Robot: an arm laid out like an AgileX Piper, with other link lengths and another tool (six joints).
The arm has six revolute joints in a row. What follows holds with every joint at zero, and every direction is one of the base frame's.
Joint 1 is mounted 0.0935 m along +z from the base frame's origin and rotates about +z.
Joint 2 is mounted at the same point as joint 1 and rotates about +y.
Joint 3 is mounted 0.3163 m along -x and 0.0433 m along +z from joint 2 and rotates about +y.
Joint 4 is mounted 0.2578 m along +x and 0.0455 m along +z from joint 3 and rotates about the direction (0.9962, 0, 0.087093).
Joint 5 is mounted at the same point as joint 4 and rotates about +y.
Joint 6 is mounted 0.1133 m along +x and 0.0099 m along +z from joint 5 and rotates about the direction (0.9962, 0, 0.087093).
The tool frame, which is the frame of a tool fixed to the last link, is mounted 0.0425 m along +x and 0.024 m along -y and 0.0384 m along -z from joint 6; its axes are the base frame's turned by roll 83.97, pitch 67.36 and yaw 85.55 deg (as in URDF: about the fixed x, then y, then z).
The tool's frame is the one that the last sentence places.
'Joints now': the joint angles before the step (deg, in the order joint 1, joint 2, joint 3, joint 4, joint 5, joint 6). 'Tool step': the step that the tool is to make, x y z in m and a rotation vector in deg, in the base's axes. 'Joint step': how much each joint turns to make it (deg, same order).
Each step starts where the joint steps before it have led.
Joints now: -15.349 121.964 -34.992 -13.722 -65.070 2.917
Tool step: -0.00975 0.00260 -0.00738 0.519 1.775 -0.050
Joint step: -0.001 0.336 1.612 0.053 -0.102 0.000
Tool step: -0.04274 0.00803 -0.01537 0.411 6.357 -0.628
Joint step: 0.000 -0.755 7.302 1.189 -0.002 -1.488
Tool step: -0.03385 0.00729 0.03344 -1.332 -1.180 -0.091
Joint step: 0.000 -9.404 8.123 0.548 0.001 -1.096
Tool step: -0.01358 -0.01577 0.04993 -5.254 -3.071 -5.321
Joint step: 0.066 -13.157 1.587 6.925 7.843 -4.255
